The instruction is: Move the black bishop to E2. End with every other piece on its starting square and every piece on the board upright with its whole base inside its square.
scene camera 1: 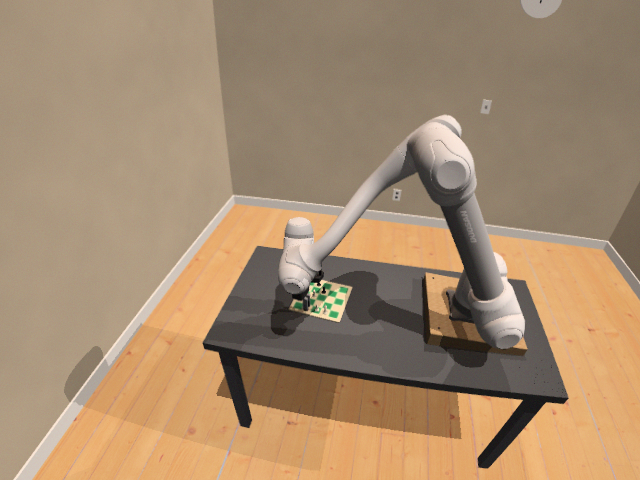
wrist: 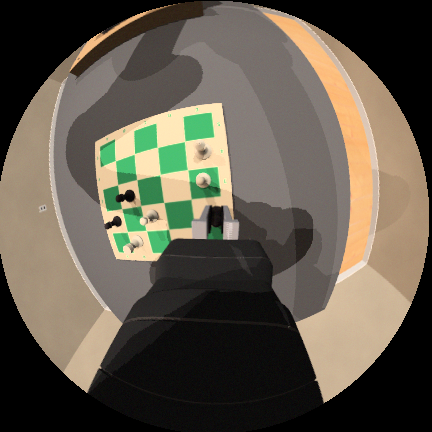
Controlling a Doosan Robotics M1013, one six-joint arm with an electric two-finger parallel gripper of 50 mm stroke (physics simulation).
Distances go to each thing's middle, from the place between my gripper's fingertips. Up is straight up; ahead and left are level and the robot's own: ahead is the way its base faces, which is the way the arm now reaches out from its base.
My gripper is now 80 mm to the left of the chessboard (scene camera 1: 336, 296), 50 mm past it and 20 mm above it.
